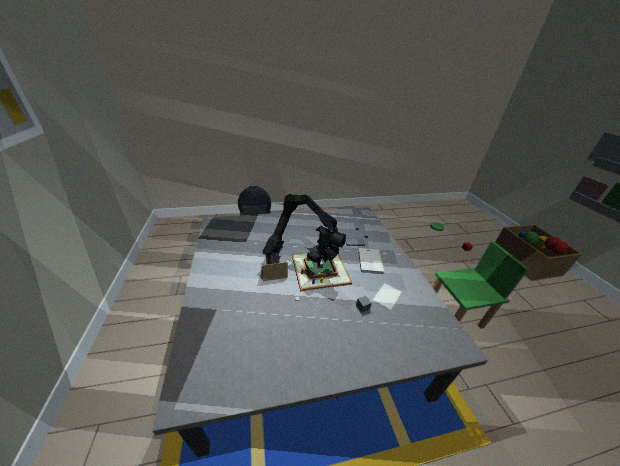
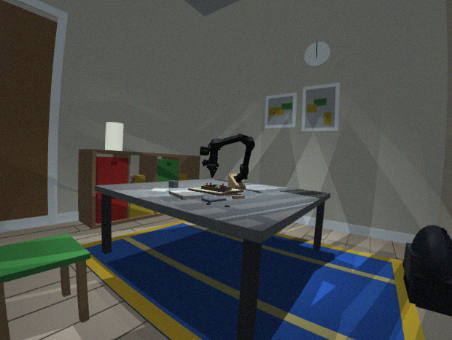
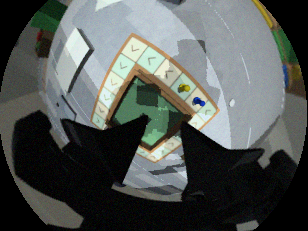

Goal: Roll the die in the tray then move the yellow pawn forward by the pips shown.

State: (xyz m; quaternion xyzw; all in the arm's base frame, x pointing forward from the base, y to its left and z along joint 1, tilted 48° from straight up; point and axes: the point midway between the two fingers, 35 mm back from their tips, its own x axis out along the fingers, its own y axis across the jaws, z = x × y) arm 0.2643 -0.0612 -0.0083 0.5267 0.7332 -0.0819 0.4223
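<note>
The yellow pawn lies 70 mm below my gripper tip, 60 mm to the right of it and 10 mm behind it. From my gripper tip the other things lie so: grey tile (290 mm ahead, 270 mm to the left, 90 mm below); then green tray (90 mm below, 50 mm to the left, 10 mm ahead); then grey cube (240 mm to the right, 160 mm ahead, 70 mm below).
</note>
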